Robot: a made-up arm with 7 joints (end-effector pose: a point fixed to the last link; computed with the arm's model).
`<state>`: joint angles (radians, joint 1 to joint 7).
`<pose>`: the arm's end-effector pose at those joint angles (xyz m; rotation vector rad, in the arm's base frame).
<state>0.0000 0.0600 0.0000 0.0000 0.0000 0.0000 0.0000</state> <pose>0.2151 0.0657 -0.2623 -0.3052 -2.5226 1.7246</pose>
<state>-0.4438 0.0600 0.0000 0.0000 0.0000 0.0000 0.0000</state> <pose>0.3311 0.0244 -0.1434 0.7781 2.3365 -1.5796</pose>
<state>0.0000 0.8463 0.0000 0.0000 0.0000 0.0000 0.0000</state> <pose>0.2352 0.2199 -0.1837 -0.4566 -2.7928 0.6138</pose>
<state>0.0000 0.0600 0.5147 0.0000 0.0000 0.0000 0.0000</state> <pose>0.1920 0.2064 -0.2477 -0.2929 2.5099 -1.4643</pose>
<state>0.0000 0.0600 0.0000 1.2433 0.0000 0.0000 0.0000</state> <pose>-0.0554 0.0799 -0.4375 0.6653 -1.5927 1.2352</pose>
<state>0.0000 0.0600 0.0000 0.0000 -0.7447 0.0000 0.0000</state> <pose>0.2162 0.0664 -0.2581 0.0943 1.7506 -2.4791</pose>
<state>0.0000 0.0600 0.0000 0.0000 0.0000 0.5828 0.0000</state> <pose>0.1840 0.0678 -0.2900 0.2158 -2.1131 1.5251</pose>
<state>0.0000 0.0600 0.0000 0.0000 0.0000 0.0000 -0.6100</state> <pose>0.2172 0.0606 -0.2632 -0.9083 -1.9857 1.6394</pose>
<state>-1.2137 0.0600 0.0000 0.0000 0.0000 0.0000 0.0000</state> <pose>0.3718 -0.0557 0.1345 1.3426 1.7098 -1.1279</pose>
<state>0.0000 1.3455 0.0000 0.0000 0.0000 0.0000 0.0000</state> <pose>0.2603 0.2681 -0.0854 -0.5140 -2.7526 -0.0931</pose>
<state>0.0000 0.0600 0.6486 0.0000 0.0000 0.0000 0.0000</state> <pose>0.1747 0.2393 -0.2412 -0.4342 2.4559 -1.3706</pose>
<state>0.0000 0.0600 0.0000 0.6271 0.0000 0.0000 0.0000</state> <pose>0.1068 0.0750 -0.3941 0.2503 -2.0798 1.5075</pose>
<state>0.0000 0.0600 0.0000 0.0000 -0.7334 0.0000 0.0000</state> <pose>0.2162 0.0664 -0.2582 0.0977 1.7655 -2.4716</pose>
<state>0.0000 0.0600 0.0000 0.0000 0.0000 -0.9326 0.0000</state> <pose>0.2206 0.0618 -0.1973 0.9508 1.9494 -1.2109</pose>
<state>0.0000 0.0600 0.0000 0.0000 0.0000 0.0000 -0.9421</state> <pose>0.2169 0.0576 -0.2633 -1.1677 -1.6656 1.5463</pose>
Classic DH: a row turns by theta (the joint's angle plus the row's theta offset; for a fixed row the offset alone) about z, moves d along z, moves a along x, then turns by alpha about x. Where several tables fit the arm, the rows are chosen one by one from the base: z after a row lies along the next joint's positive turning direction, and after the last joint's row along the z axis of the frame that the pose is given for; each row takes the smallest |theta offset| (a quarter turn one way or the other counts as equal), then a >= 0, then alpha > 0; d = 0 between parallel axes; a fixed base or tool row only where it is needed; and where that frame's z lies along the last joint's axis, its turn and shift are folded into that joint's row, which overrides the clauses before.
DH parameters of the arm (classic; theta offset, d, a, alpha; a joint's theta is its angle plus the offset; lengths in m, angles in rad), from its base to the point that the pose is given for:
base (fixed): -0.071 0.0522 -0.0042 -1.3004
joint 1: -1.3111 0.0364 -0.0354 -1.5708
joint 2: 1.2915 0.0094 -0.028 1.5708
joint 3: 1.5708 -0.1932 0.006 -1.5708
joint 4: 1.5708 -0.015 0.0332 1.5708
joint 5: 0 0.2055 -0.0206 -1.5708
joint 6: -1.5708 -0.012 0.0624 1.5708
joint 7: -0.0779 -0.0239 0.0065 1.9203
tool (fixed): -2.8105 -0.007 0 0

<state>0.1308 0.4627 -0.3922 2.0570 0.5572 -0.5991 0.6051</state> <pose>-0.2675 0.2677 -0.2673 0.3280 -1.6328 0.0526</pose>
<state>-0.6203 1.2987 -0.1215 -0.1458 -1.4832 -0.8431 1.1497</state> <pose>0.3077 0.1770 0.1088 0.0344 0.9880 -1.5851</pose>
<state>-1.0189 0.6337 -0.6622 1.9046 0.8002 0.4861 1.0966</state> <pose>0.2200 0.3452 -0.2001 0.5544 -2.2132 -1.7511</pose>
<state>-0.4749 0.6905 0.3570 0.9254 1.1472 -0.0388 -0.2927</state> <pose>0.2538 0.3380 -0.2363 0.1798 -2.2606 -0.0996</pose>
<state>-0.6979 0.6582 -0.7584 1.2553 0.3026 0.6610 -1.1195</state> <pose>0.2142 0.2978 -0.2851 0.4735 -1.1068 0.5175</pose>
